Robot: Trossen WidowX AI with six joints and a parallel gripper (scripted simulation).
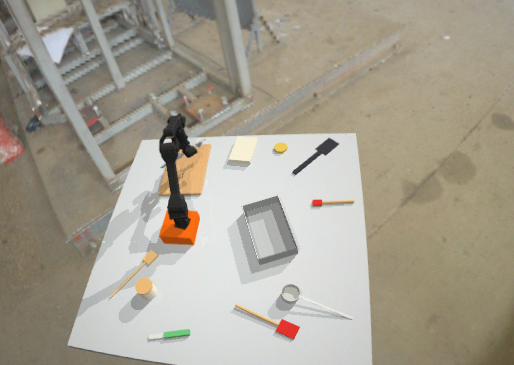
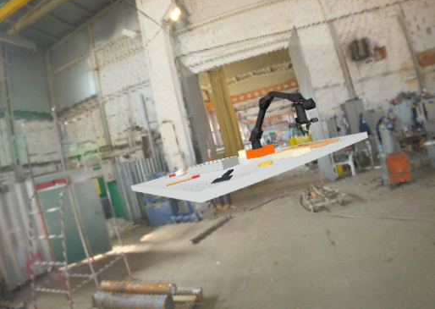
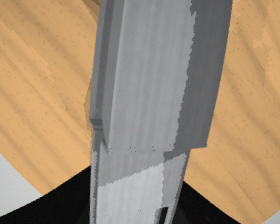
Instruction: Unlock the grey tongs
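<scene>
The wooden board lies 7 cm below my gripper tip, 4 cm to the right of it and 2 cm behind it. Also, from my gripper tip: yellow lock piece 4 cm above, 2 cm to the left, 2 cm ahead; then cream block 26 cm ahead, 15 cm to the left, 6 cm below; then grey roasting tin 55 cm ahead, 32 cm to the right, 5 cm below.
</scene>
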